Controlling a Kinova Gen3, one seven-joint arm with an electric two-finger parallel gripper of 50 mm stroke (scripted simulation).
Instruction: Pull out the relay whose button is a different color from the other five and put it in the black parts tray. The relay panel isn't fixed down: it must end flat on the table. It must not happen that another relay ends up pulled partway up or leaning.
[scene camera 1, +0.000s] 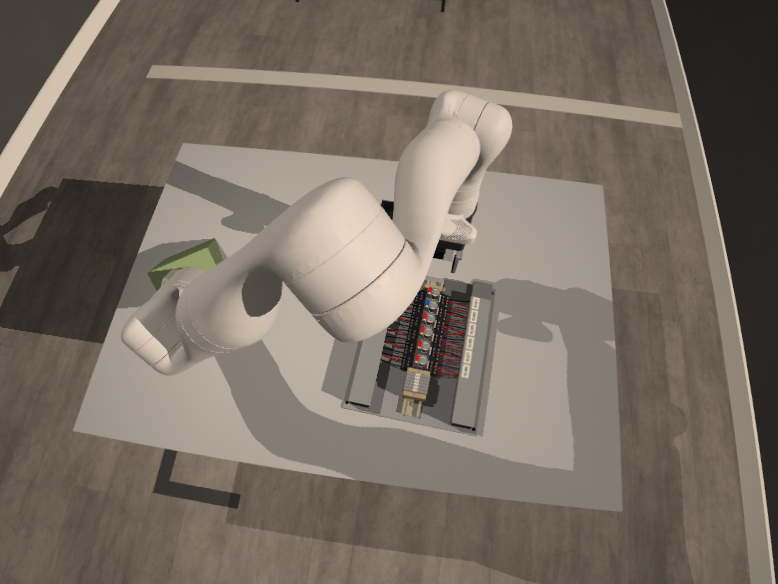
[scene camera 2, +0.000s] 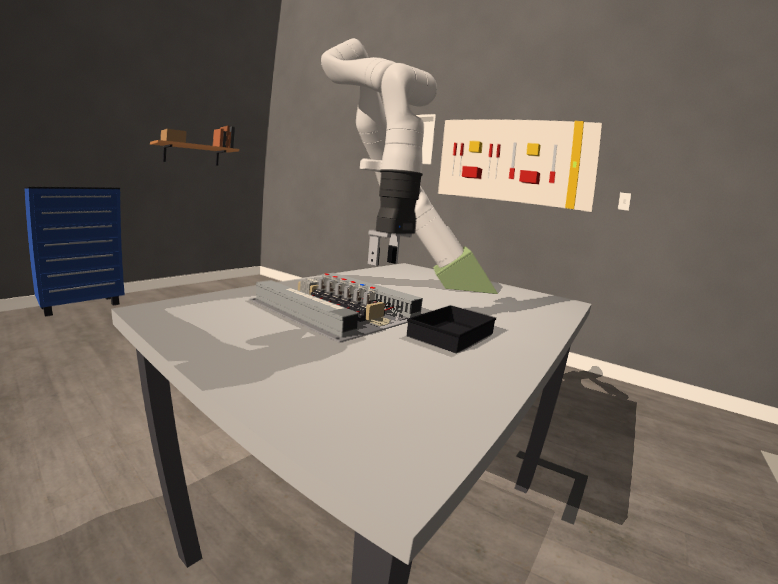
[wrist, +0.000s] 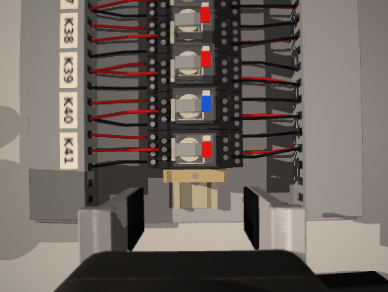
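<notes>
There's a relay here, along with a relay panel and a black parts tray, and I can see those. My gripper is visible to me as well, and the wrist view shows it too.
</notes>
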